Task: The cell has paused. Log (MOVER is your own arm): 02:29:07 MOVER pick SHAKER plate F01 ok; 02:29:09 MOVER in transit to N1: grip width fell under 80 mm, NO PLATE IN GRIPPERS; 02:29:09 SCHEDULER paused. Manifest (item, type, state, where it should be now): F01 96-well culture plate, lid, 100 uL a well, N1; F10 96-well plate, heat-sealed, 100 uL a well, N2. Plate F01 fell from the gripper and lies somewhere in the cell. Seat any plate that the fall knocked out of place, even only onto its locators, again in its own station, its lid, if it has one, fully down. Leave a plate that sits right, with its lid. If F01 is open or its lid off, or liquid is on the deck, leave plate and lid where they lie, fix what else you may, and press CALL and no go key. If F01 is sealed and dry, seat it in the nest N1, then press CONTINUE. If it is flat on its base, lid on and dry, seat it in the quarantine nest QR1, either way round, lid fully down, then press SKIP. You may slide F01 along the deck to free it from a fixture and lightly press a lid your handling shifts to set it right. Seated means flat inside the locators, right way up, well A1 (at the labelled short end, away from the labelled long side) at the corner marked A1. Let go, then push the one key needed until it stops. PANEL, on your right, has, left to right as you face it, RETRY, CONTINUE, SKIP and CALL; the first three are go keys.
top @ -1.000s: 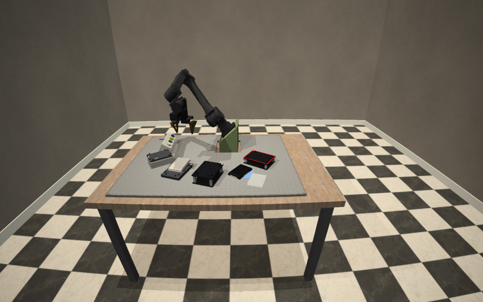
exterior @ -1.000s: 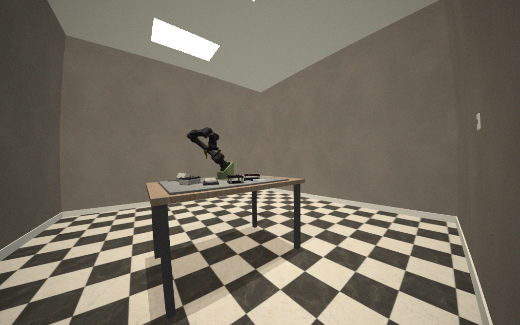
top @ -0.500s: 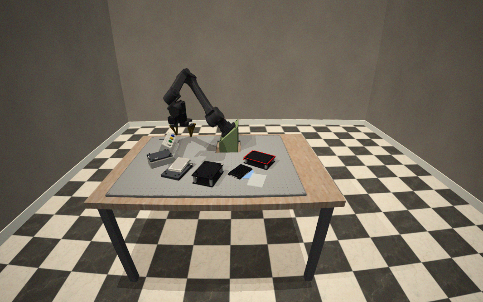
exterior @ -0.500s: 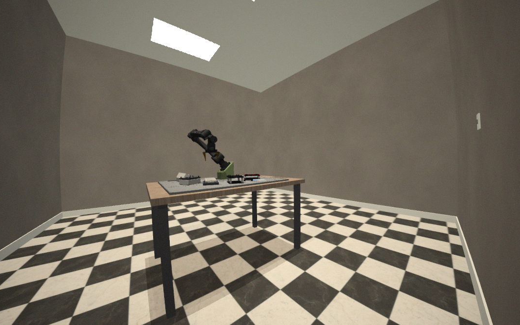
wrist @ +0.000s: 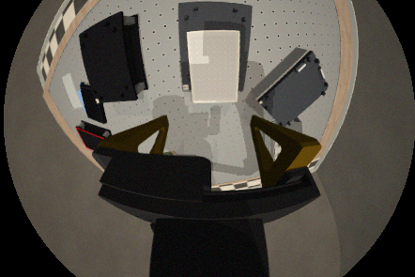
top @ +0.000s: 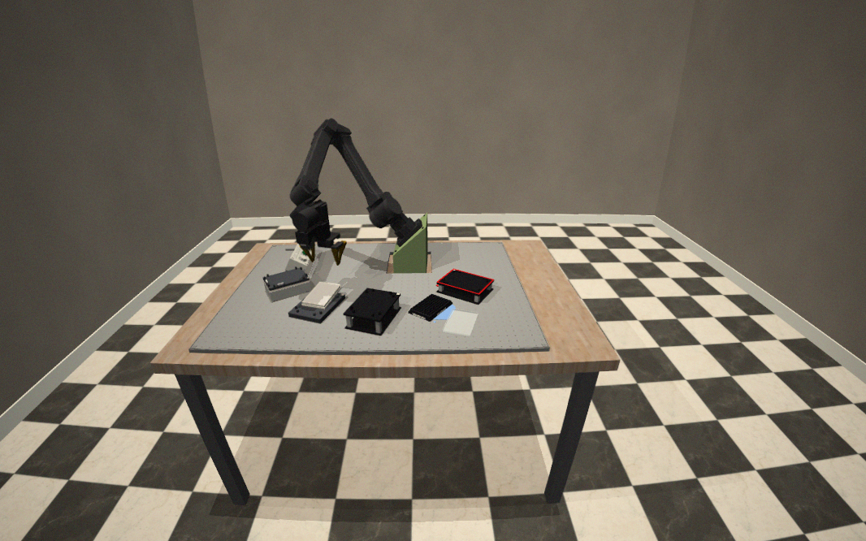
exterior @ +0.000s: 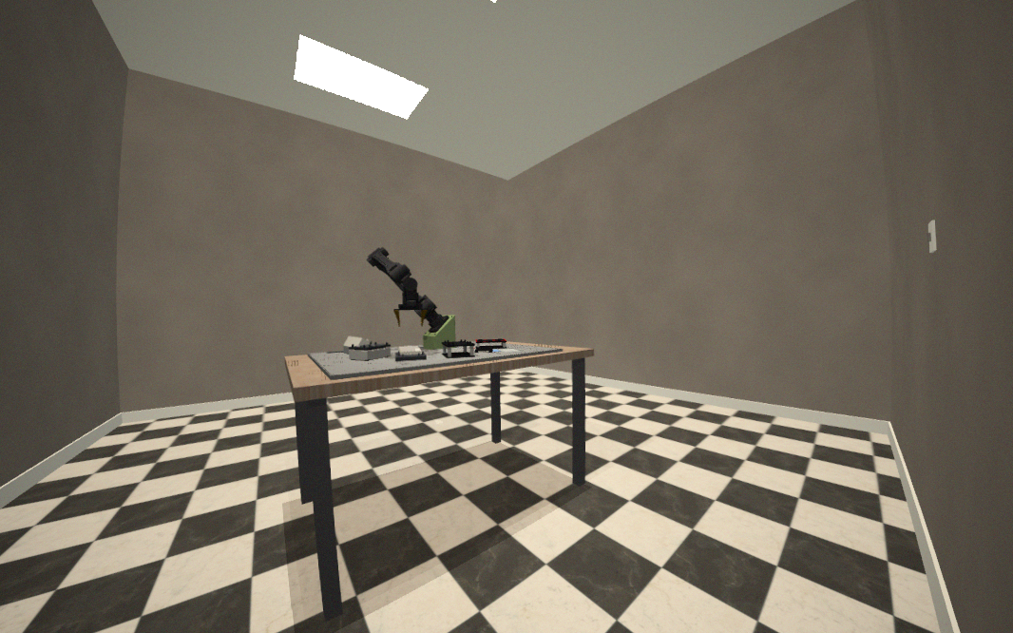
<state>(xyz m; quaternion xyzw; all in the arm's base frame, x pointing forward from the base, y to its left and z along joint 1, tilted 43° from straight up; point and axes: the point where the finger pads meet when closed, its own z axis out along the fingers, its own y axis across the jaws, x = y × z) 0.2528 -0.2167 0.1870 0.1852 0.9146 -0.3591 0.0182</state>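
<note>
My hand is 30 mm short of the white-topped plate, 20 mm to the left of it and 110 mm above it. Round my hand: pale blue wet patch (90 mm ahead, 390 mm to the left, 140 mm below); then black plate (90 mm ahead, 340 mm to the left, 130 mm below); then clear lid (180 mm ahead, 430 mm to the left, 140 mm below).
</note>
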